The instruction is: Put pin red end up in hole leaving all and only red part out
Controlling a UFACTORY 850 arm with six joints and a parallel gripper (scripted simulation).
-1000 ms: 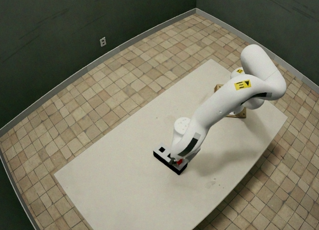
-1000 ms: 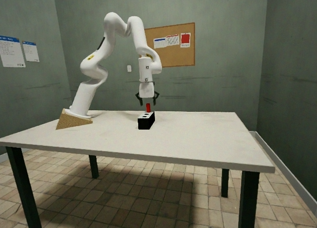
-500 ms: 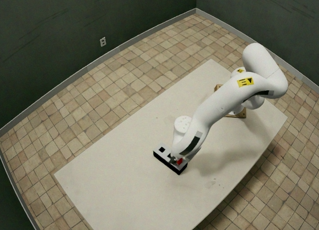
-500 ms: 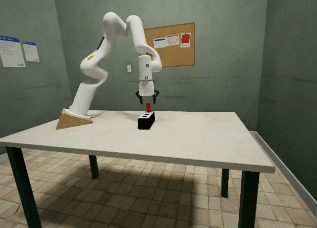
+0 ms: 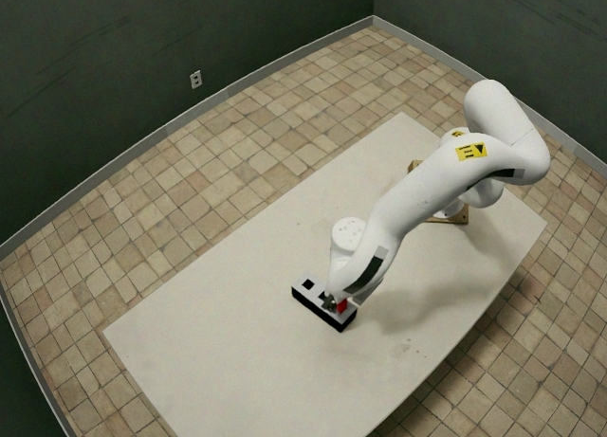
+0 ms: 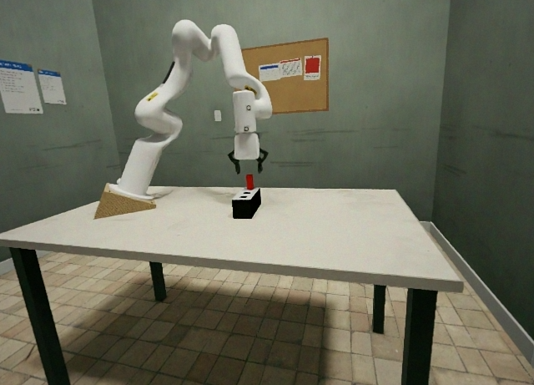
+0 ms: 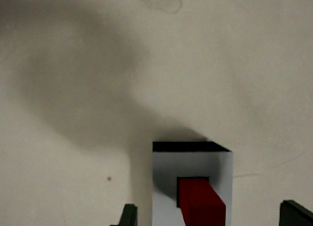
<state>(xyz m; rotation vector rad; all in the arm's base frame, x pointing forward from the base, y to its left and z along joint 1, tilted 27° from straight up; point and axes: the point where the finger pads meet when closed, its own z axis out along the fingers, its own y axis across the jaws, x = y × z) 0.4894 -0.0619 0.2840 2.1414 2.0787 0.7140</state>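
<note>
Now: the pin 4 cm below my hand. The rest, counted from my hand: black block: 11 cm below, 6 cm to the right.
</note>
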